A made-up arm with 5 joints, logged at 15 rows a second.
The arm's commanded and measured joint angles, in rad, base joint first. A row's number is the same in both.
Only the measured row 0 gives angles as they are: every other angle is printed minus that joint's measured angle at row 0.
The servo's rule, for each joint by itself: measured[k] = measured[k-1] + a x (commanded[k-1-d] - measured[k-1]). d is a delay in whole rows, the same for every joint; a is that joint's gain. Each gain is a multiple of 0.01, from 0.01 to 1. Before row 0 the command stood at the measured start. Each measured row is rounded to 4 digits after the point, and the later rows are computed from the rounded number. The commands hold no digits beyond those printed.
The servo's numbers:
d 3
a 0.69 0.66 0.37 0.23 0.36
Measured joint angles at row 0: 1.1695 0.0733 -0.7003 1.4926 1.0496
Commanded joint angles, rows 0 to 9: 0.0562 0.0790 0.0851 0.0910 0.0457; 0.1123 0.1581 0.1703 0.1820 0.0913; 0.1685 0.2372 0.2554 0.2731 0.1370; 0.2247 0.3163 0.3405 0.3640 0.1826; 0.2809 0.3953 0.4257 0.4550 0.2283; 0.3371 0.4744 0.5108 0.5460 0.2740; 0.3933 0.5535 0.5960 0.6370 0.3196; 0.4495 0.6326 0.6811 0.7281 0.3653; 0.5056 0.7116 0.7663 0.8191 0.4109; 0.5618 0.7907 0.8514 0.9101 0.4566
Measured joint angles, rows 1 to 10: 0.0000 0.0000 0.0000 0.0000 0.0000; 0.0000 0.0000 0.0000 0.0000 0.0000; 0.0000 0.0000 0.0000 0.0000 0.0000; 0.0388 0.0521 0.0315 0.0209 0.0165; 0.0895 0.1221 0.0829 0.0580 0.0434; 0.1440 0.1981 0.1467 0.1075 0.0771; 0.1997 0.2761 0.2184 0.1665 0.1151; 0.2557 0.3548 0.2951 0.2329 0.1559; 0.3119 0.4337 0.3749 0.3049 0.1984; 0.3681 0.5128 0.4567 0.3813 0.2420
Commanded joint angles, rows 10 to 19: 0.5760 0.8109 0.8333 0.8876 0.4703; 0.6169 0.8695 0.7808 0.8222 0.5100; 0.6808 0.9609 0.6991 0.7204 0.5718; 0.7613 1.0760 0.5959 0.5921 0.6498; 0.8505 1.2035 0.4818 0.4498 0.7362; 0.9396 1.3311 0.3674 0.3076 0.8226; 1.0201 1.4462 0.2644 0.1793 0.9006; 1.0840 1.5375 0.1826 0.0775 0.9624; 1.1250 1.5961 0.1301 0.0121 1.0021; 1.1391 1.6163 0.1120 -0.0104 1.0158
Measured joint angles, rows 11 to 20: 0.4243 0.5919 0.5397 0.4611 0.2864; 0.4804 0.6709 0.6235 0.5434 0.3312; 0.5366 0.7500 0.7078 0.6277 0.3763; 0.5638 0.7902 0.7542 0.6875 0.4101; 0.6004 0.8425 0.7640 0.7185 0.4461; 0.6559 0.9206 0.7400 0.7189 0.4914; 0.7286 1.0232 0.6867 0.6897 0.5484; 0.8127 1.1422 0.6109 0.6345 0.6160; 0.9003 1.2669 0.5208 0.5593 0.6904; 0.9830 1.3852 0.4259 0.4719 0.7661
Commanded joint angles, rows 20 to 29: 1.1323 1.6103 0.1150 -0.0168 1.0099; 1.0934 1.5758 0.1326 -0.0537 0.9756; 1.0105 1.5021 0.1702 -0.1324 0.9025; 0.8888 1.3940 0.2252 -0.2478 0.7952; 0.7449 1.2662 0.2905 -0.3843 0.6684; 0.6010 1.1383 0.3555 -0.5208 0.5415; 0.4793 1.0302 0.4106 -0.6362 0.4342; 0.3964 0.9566 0.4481 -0.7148 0.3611; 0.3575 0.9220 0.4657 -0.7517 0.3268; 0.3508 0.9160 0.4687 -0.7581 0.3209
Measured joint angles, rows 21 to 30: 1.0527 1.4857 0.3359 0.3812 0.8368; 1.1026 1.5586 0.2598 0.2963 0.8963; 1.1278 1.5967 0.2051 0.2258 0.9393; 1.1309 1.6057 0.1718 0.1700 0.9647; 1.1050 1.5860 0.1573 0.1185 0.9686; 1.0398 1.5306 0.1621 0.0608 0.9448; 0.9356 1.4404 0.1854 -0.0102 0.8909; 0.8040 1.3254 0.2243 -0.0962 0.8108; 0.6639 1.2019 0.2728 -0.1939 0.7139; 0.5365 1.0886 0.3238 -0.2956 0.6132
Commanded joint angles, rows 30 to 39: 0.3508 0.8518 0.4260 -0.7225 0.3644; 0.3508 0.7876 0.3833 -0.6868 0.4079; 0.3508 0.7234 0.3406 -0.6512 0.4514; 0.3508 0.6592 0.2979 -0.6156 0.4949; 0.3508 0.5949 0.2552 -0.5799 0.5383; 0.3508 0.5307 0.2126 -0.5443 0.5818; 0.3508 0.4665 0.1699 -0.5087 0.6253; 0.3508 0.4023 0.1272 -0.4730 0.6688; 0.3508 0.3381 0.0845 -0.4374 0.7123; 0.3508 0.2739 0.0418 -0.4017 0.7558
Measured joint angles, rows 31 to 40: 0.4398 1.0015 0.3698 -0.3920 0.5224; 0.3830 0.9490 0.4053 -0.4747 0.4520; 0.3608 0.9272 0.4288 -0.5399 0.4048; 0.3539 0.8774 0.4278 -0.5819 0.3903; 0.3518 0.8181 0.4113 -0.6060 0.3966; 0.3511 0.7556 0.3851 -0.6164 0.4163; 0.3509 0.6920 0.3528 -0.6162 0.4446; 0.3508 0.6279 0.3167 -0.6079 0.4783; 0.3508 0.5637 0.2782 -0.5933 0.5156; 0.3508 0.4995 0.2381 -0.5738 0.5551
